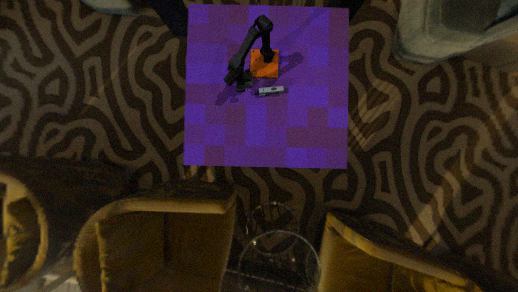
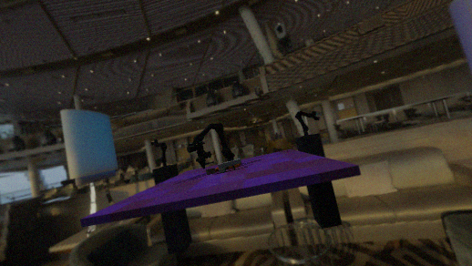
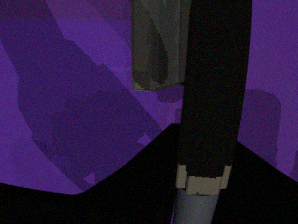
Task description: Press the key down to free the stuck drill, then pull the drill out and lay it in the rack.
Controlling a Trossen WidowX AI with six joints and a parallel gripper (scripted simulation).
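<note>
Now: gripper tip 40 mm to the right of the pale drill bit and 40 mm below it.
</note>
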